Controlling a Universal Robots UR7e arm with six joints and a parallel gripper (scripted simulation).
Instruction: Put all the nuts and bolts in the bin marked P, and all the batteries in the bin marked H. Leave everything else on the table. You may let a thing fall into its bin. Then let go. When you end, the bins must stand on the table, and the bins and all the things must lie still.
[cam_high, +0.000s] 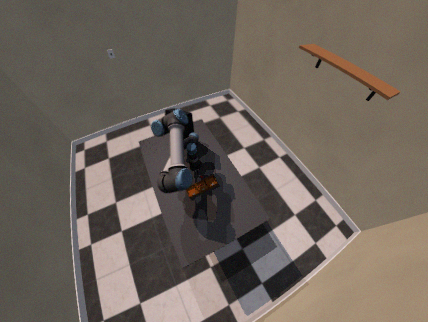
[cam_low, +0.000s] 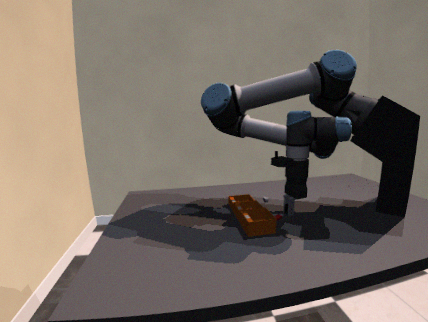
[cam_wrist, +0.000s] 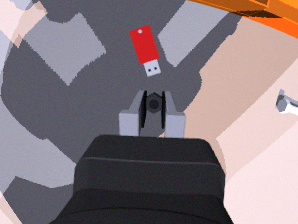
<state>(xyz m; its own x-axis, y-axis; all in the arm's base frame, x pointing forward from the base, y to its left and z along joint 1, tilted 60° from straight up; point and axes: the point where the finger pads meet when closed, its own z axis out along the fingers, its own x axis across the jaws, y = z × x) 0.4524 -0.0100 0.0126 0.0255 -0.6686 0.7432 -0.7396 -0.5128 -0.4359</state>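
Right now the dark nut is 2 cm below my hand. From my hand the other things lie so: red battery 12 cm ahead, 4 cm to the right, 1 cm below; then orange battery 13 cm ahead, 4 cm to the right, 1 cm below; then orange three-compartment bin 13 cm ahead, 4 cm to the right.
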